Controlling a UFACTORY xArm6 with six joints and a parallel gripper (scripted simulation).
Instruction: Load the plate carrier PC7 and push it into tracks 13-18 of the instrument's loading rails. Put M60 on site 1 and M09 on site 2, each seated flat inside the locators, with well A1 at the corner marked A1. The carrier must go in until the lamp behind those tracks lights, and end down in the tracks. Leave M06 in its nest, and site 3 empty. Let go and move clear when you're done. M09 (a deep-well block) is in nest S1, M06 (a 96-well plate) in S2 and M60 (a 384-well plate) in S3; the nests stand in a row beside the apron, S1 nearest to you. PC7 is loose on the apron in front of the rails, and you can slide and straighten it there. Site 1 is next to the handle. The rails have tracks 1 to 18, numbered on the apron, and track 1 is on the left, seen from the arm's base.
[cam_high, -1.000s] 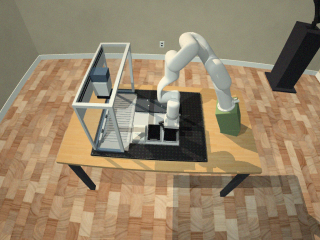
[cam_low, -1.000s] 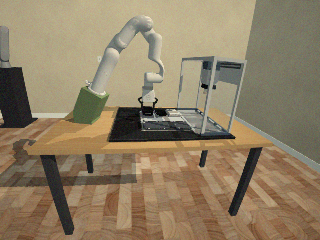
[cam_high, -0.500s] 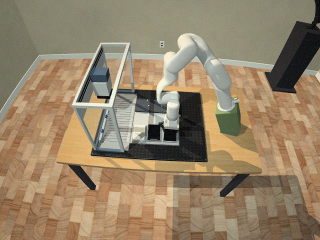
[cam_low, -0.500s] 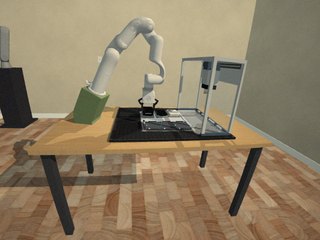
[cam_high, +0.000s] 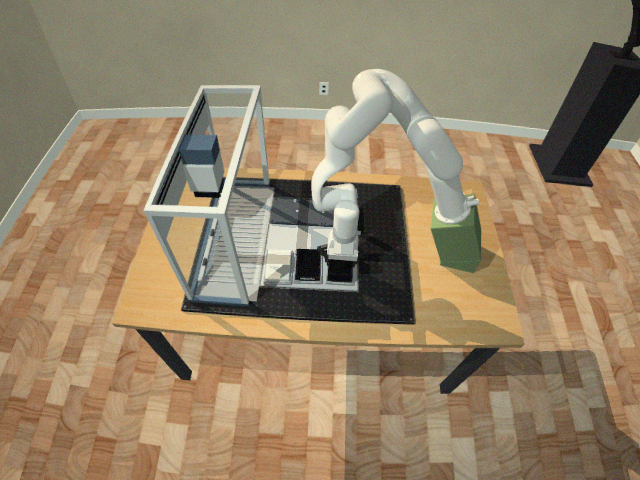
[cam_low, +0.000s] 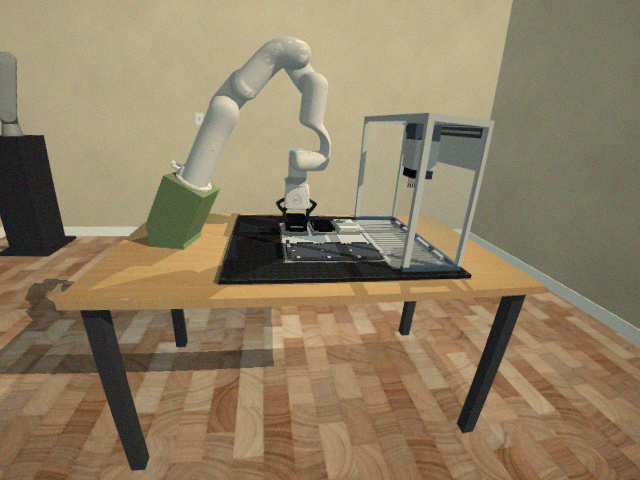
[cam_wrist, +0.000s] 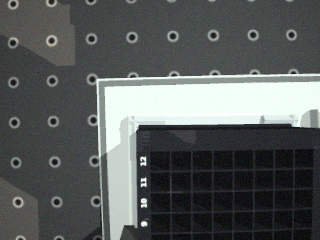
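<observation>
Now: hand 40 mm above the nest S1. Also, from my hand: plate nest (220 mm ahead, 10 mm to the left, 40 mm below); then apron (110 mm ahead, 120 mm to the right, 40 mm below); then black 96-well plate (120 mm ahead, 20 mm below).
</observation>
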